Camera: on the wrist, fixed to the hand. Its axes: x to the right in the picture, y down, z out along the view.
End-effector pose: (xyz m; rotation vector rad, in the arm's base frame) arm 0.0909 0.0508 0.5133 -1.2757 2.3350 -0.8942
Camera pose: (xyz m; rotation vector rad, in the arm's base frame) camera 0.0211 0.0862 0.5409 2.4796 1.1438 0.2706
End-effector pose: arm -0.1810 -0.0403 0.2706 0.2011 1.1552 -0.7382
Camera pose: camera -0.2092 0.0226 0.2244 1.6389 -0.0673 2.1607
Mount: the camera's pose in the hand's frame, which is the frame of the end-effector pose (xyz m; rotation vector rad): 0.0084 0.0399 -0.0723 -0.0858 -0.4271 -2.9914
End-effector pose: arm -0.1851 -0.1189 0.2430 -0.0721 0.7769 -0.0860
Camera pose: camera -0.2279 -0.0825 0.1819 -1.2311 -0.4265 -2.7134
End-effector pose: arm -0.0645 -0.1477 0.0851 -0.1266 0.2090 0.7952
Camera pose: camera -0.0975 -0.1280 0.0115 -0.1865 -0.4817 -2.1506
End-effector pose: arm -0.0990 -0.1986 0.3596 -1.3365 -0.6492 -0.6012
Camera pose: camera -0.0584 -0.2649 0.3305 -0.5199 1.8725 1.6785
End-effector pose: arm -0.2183 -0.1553 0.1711 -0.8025 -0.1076 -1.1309
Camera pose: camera -0.2035 -0.1992 0.1022 0.1659 1.1230 1.7967
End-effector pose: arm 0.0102 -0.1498 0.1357 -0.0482 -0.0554 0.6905
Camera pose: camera -0.0038 -0.1156 0.0614 0.1184 -0.4257 -2.3082
